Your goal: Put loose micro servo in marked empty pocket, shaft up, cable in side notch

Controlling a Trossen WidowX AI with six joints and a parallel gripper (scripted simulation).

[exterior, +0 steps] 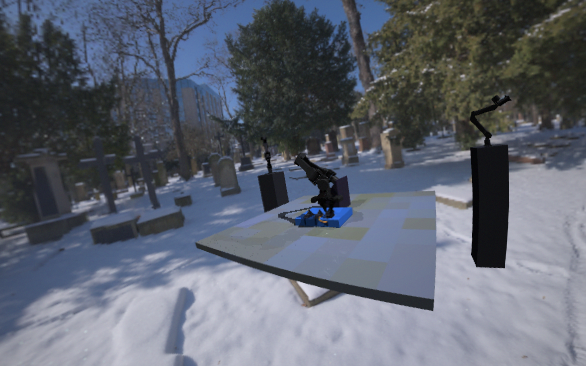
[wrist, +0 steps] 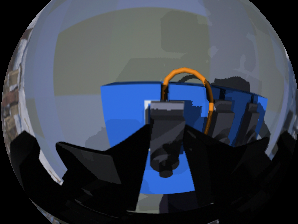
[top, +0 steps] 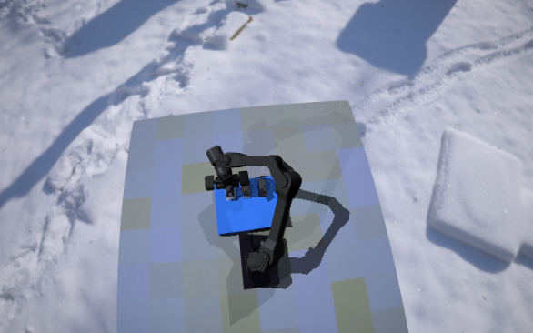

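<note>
Now: gripper tip 130 mm past the blue deck, 70 mm to the left of it and 50 mm above it.
</note>
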